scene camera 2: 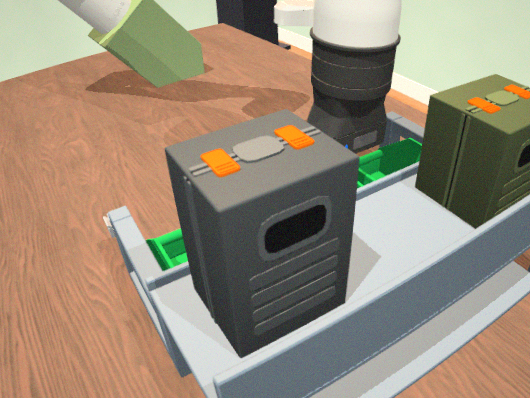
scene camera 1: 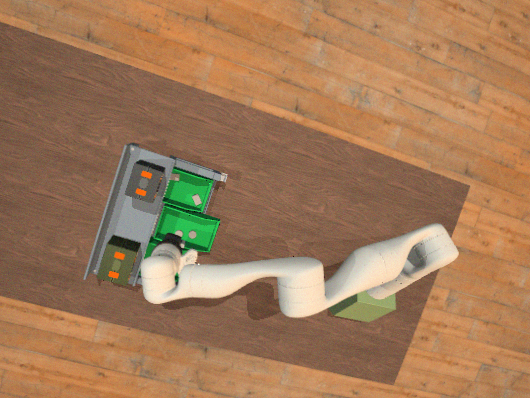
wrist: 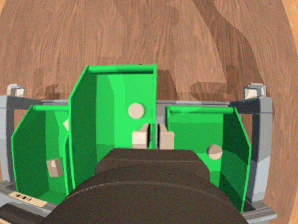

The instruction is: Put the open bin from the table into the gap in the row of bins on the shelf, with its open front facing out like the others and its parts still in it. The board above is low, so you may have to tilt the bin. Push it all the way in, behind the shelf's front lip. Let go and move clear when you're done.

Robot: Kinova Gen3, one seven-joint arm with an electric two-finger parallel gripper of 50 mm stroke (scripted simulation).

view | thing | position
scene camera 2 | olive case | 467,163
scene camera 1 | olive case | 120,254
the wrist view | my gripper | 153,132
